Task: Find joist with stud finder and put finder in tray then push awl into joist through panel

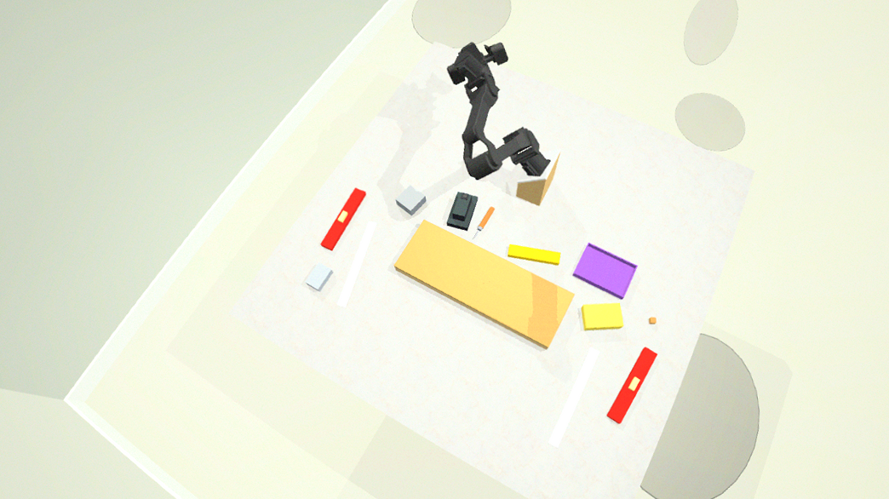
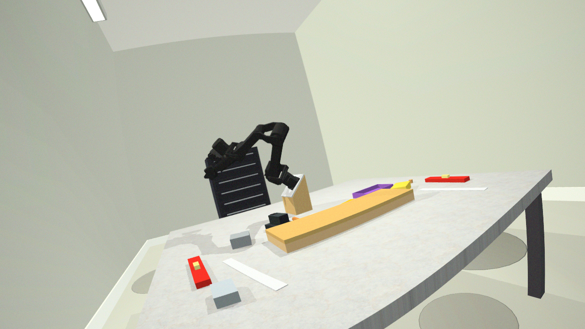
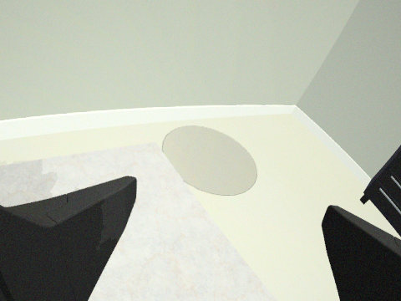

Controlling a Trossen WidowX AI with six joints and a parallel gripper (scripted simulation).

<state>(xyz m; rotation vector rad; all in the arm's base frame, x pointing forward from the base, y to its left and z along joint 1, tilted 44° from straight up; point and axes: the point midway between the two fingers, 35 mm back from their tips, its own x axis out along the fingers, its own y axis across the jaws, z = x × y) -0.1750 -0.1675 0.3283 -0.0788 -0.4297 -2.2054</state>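
My gripper tip is now 37 cm short of the stud finder, 23 cm above it and 22 cm to the right of it. Also, from my gripper tip: yellow bar: 50 cm to the left, 38 cm ahead, 26 cm below; purple tray: 70 cm to the left, 30 cm ahead, 26 cm below; awl: 39 cm ahead, 30 cm to the left, 26 cm below.
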